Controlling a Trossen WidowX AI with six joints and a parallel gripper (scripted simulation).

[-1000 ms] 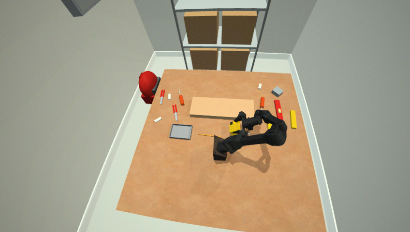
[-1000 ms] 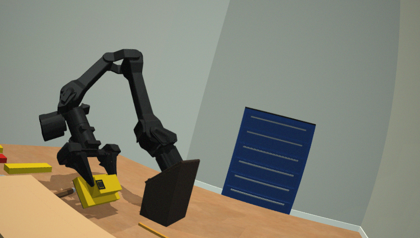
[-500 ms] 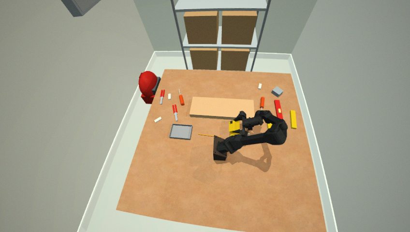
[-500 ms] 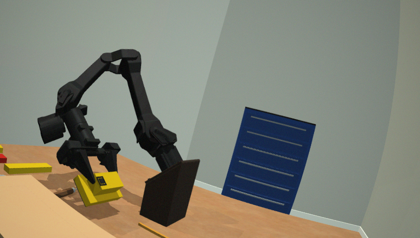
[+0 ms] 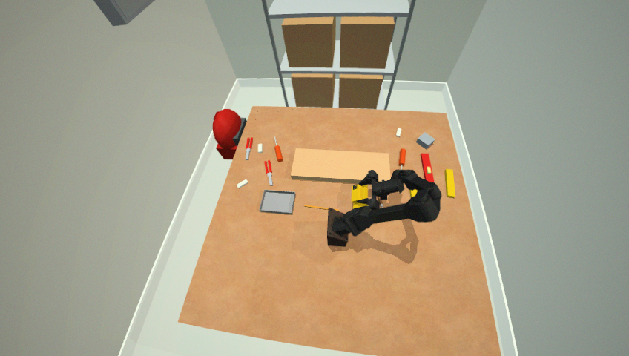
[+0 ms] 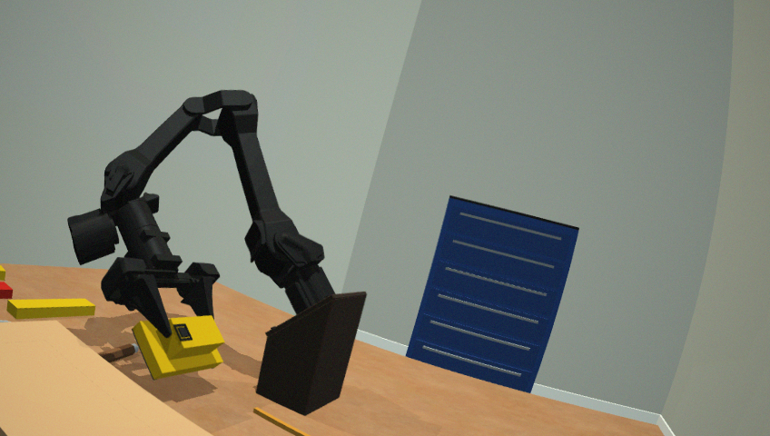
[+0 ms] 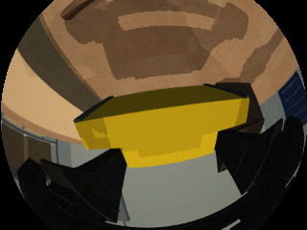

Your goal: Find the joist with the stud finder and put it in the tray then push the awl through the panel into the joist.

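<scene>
Right now my gripper tip is 10 mm short of the awl, 130 mm to the left of it and 80 mm above it. The rest, counted from my gripper tip: red level: 250 mm ahead, 350 mm to the right, 70 mm below; then yellow stud finder: 10 mm ahead; then grey tray: 100 mm behind, 380 mm to the left, 70 mm below.
</scene>
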